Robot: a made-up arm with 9 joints.
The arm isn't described. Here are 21 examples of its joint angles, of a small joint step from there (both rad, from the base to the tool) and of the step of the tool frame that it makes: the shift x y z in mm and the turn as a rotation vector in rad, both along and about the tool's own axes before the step.
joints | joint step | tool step
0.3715 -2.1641 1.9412 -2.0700 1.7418 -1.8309 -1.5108 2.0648 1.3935 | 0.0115 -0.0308 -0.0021 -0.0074 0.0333 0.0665 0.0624 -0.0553 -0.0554 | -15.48 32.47 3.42 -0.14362 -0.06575 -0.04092
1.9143 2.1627 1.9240 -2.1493 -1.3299 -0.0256 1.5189 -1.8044 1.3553 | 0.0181 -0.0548 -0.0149 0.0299 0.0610 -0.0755 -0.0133 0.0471 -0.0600 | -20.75 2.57 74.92 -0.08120 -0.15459 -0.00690
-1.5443 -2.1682 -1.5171 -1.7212 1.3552 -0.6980 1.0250 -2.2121 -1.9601 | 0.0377 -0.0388 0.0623 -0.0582 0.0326 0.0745 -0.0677 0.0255 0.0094 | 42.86 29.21 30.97 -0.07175 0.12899 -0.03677
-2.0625 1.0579 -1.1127 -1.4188 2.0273 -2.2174 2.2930 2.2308 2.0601 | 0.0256 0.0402 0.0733 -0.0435 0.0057 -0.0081 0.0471 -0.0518 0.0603 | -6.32 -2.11 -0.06 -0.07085 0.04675 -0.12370
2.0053 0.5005 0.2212 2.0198 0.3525 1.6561 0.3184 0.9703 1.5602 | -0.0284 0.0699 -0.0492 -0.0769 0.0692 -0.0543 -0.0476 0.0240 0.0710 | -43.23 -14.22 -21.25 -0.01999 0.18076 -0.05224
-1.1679 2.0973 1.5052 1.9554 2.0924 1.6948 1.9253 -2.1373 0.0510 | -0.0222 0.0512 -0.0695 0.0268 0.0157 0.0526 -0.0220 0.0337 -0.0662 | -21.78 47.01 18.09 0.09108 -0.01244 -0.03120
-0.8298 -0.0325 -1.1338 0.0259 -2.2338 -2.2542 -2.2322 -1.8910 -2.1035 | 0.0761 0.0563 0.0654 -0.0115 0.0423 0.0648 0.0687 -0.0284 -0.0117 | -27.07 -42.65 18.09 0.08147 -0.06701 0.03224
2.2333 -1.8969 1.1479 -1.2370 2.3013 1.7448 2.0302 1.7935 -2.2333 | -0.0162 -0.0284 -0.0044 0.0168 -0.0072 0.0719 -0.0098 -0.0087 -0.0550 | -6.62 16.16 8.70 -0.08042 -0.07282 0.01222
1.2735 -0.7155 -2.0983 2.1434 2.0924 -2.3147 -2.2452 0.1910 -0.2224 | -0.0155 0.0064 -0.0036 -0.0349 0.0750 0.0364 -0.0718 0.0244 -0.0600 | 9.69 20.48 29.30 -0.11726 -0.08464 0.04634
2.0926 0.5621 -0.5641 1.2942 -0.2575 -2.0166 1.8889 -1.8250 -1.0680 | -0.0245 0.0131 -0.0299 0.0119 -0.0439 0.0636 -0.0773 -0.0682 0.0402 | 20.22 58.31 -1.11 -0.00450 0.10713 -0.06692
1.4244 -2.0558 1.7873 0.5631 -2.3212 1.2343 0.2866 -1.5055 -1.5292 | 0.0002 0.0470 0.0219 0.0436 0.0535 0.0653 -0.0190 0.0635 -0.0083 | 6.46 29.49 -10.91 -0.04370 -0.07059 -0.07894
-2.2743 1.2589 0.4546 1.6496 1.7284 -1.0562 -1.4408 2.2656 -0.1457 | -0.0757 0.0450 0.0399 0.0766 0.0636 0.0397 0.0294 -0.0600 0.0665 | -33.17 67.06 -28.68 -0.12893 0.03211 0.12289
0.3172 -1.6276 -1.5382 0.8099 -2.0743 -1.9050 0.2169 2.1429 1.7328 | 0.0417 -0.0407 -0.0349 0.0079 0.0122 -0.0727 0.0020 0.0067 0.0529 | 34.21 48.96 -8.14 0.04120 0.06778 0.13273
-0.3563 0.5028 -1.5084 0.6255 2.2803 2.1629 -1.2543 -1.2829 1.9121 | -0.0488 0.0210 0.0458 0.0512 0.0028 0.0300 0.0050 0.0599 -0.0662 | 9.60 -4.82 -20.59 0.02044 -0.04007 0.10747
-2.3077 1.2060 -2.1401 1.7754 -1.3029 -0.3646 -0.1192 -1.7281 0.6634 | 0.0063 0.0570 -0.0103 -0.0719 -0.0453 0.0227 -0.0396 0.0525 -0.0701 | -0.23 23.61 -10.92 0.01934 0.03397 0.04174
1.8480 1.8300 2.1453 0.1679 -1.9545 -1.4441 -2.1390 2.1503 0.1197 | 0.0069 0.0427 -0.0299 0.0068 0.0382 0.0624 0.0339 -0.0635 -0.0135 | -8.31 36.13 4.77 -0.05721 -0.02358 0.13955
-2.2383 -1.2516 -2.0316 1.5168 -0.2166 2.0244 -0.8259 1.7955 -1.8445 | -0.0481 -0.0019 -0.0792 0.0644 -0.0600 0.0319 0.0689 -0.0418 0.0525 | 73.95 15.82 -12.93 0.00027 0.24834 0.05013
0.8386 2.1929 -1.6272 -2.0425 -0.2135 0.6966 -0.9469 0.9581 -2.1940 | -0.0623 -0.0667 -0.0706 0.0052 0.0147 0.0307 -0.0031 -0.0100 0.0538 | 5.03 -4.32 4.19 0.04303 -0.00291 -0.00576
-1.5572 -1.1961 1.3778 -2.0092 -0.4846 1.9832 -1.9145 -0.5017 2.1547 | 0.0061 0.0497 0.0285 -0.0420 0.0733 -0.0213 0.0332 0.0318 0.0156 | 9.74 2.83 16.60 0.00677 -0.05408 0.00352
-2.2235 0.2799 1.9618 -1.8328 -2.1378 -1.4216 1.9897 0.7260 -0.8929 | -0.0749 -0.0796 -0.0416 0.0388 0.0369 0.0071 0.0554 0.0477 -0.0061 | 9.35 3.80 8.05 -0.00113 -0.02384 -0.03518
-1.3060 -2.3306 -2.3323 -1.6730 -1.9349 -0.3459 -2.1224 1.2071 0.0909 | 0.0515 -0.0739 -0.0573 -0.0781 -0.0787 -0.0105 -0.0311 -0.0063 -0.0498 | -136.70 -103.66 40.72 0.04926 -0.22162 -0.19069
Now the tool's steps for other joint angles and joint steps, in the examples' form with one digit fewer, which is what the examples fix.
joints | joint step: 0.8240 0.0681 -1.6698 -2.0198 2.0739 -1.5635 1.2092 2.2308 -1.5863 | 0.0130 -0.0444 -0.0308 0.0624 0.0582 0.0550 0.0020 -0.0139 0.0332
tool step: 20.4 2.4 22.6 -0.0653 0.0474 0.0592
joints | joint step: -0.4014 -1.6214 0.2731 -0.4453 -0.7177 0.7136 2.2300 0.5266 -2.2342 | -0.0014 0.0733 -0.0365 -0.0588 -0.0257 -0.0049 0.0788 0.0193 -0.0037
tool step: 59.4 20.5 30.1 -0.0962 0.0147 0.0834
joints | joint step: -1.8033 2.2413 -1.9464 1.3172 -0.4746 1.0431 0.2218 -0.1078 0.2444 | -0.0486 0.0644 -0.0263 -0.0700 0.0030 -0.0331 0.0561 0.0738 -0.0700
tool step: -2.8 33.3 -17.5 0.0748 -0.0808 -0.1585
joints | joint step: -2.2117 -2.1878 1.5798 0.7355 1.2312 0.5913 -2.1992 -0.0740 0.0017 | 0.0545 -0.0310 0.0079 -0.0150 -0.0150 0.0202 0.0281 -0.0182 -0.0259
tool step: 33.4 13.1 22.4 -0.0094 0.0517 0.0363
